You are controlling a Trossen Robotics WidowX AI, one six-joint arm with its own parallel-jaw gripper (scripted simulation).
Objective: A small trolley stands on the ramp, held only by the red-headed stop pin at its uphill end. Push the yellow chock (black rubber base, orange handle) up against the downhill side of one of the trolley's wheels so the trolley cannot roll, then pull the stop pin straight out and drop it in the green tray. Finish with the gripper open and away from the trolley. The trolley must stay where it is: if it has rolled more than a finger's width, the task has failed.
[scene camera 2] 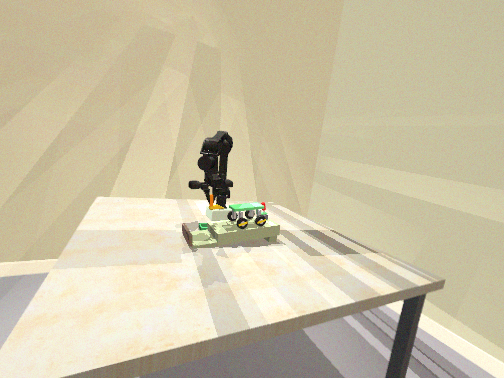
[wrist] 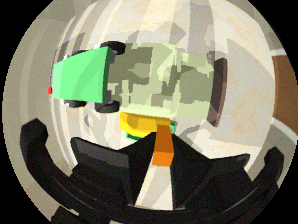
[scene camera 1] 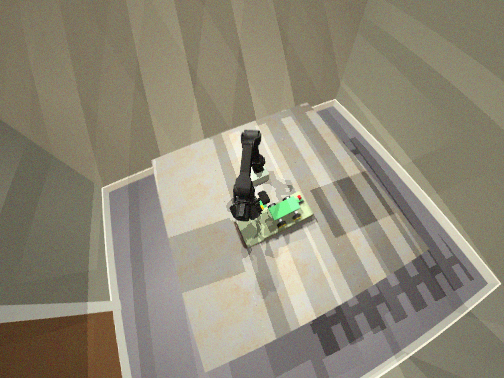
Labels:
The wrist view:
my gripper
yellow chock: held by my gripper
green-topped trolley
pale green ramp
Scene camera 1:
pale green ramp

